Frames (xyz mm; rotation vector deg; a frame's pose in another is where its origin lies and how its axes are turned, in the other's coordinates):
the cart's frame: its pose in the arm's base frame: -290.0 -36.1 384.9 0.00 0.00 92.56
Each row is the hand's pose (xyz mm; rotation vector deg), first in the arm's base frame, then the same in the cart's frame.
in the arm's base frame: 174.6 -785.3 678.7 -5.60 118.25 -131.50
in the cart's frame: -769.2 -430.7 293.8 -63.36 -66.61 73.24
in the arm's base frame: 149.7 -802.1 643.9 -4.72 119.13 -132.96
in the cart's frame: -784.9 -405.0 259.0 -63.45 -65.68 71.61
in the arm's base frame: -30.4 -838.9 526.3 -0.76 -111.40 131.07
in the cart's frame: -813.6 -223.5 141.4 -62.49 -58.94 63.16
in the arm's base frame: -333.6 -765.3 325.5 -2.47 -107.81 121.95
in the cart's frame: -726.5 76.1 -59.4 -63.23 -57.76 52.80
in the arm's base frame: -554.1 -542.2 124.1 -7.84 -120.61 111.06
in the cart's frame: -493.8 286.4 -260.8 -74.83 -62.79 48.68
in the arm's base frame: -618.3 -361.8 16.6 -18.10 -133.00 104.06
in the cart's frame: -310.7 342.5 -368.3 -88.19 -64.01 49.53
